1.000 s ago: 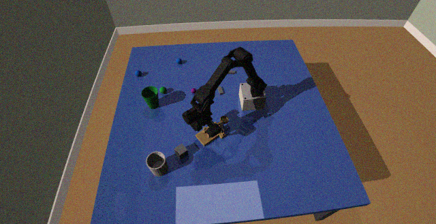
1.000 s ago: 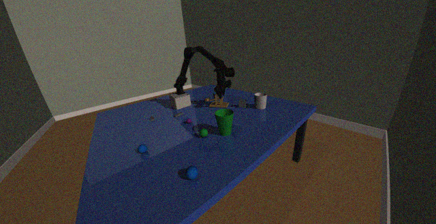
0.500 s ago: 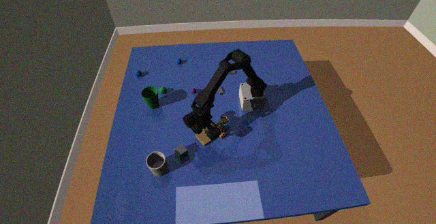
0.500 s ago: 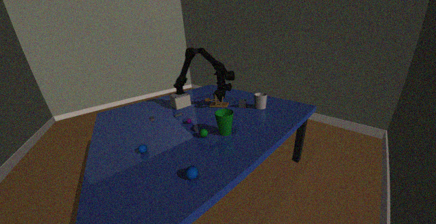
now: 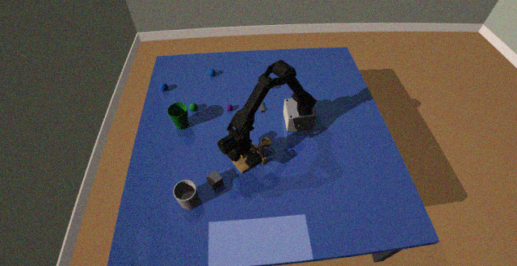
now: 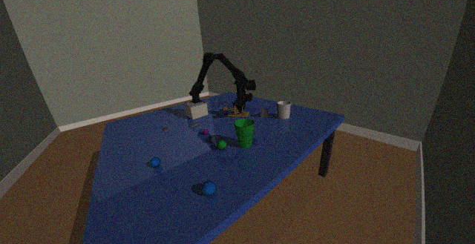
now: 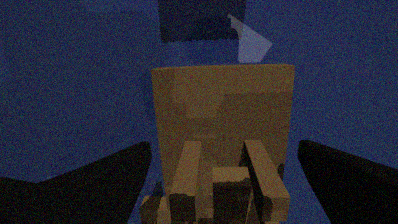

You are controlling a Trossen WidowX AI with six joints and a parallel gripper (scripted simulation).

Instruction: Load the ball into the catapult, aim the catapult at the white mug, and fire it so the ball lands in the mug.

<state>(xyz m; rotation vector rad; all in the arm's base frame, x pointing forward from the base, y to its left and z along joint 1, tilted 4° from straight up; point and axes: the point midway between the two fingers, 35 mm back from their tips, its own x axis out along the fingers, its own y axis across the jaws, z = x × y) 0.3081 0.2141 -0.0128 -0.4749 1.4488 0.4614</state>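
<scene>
My gripper tip is 33 cm to the left of the magenta ball, 7 cm short of it and 2 cm above it. Round my gripper tip: wooden catapult (6 cm behind, 3 cm to the right, 2 cm above); white mug (24 cm ahead, 17 cm to the left); dark cube (13 cm ahead, 9 cm to the left, 1 cm below).
</scene>
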